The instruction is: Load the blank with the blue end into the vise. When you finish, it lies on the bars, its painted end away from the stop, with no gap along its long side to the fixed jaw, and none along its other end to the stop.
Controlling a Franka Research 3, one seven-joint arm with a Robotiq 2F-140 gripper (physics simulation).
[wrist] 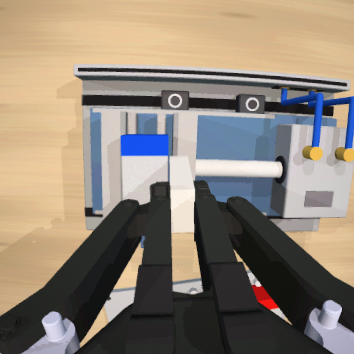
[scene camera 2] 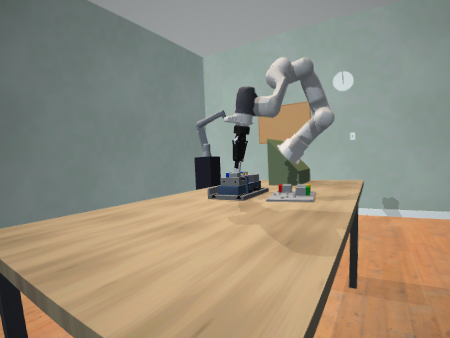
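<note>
The blank (wrist: 144, 175) is a pale block with a blue end (wrist: 144, 145) (scene camera 2: 228, 174). It lies in the vise (wrist: 211, 75) (scene camera 2: 238, 187), blue end on the far side in the wrist view. Its left long side is next to the grey fixed jaw (wrist: 110, 158). The white moving jaw (wrist: 182, 214) stands against its right side, on a white rod (wrist: 239, 168) from the grey cylinder block (wrist: 309, 172). My gripper (wrist: 178, 172) (scene camera 2: 236, 167) is shut and empty, fingertips just above the moving jaw. The blank's near end and the stop are hidden behind my fingers.
A grey plate (scene camera 2: 291, 197) right of the vise carries a red-ended blank (scene camera 2: 280, 188) (wrist: 263, 295) and a green-ended blank (scene camera 2: 307, 189). A black box with a grey arm (scene camera 2: 207, 170) and a green wedge (scene camera 2: 287, 163) stand behind. Blue hoses (wrist: 317, 116) run at the vise's far right.
</note>
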